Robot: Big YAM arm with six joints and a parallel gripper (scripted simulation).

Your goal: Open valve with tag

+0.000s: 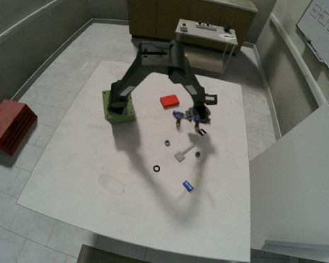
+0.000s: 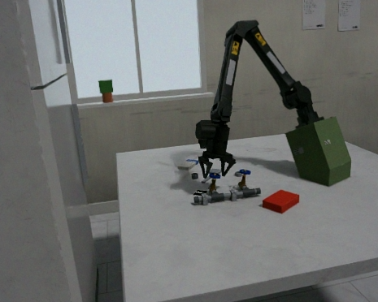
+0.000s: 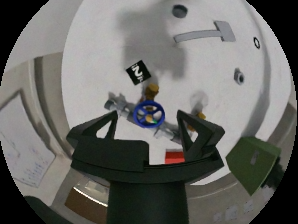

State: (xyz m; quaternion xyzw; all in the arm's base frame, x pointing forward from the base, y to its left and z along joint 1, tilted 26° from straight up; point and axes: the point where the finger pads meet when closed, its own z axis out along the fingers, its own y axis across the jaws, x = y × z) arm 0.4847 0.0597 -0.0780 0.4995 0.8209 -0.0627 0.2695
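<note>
Now: the small black tag 50 mm ahead of my hand, 30 mm to the right of it and 80 mm below it. Also, from my hand: grey paddle-shaped tool 50 mm behind, 200 mm to the right, 80 mm below; red block 200 mm behind, 170 mm to the left, 70 mm below; blue card 20 mm ahead, 370 mm to the right, 80 mm below.
</note>
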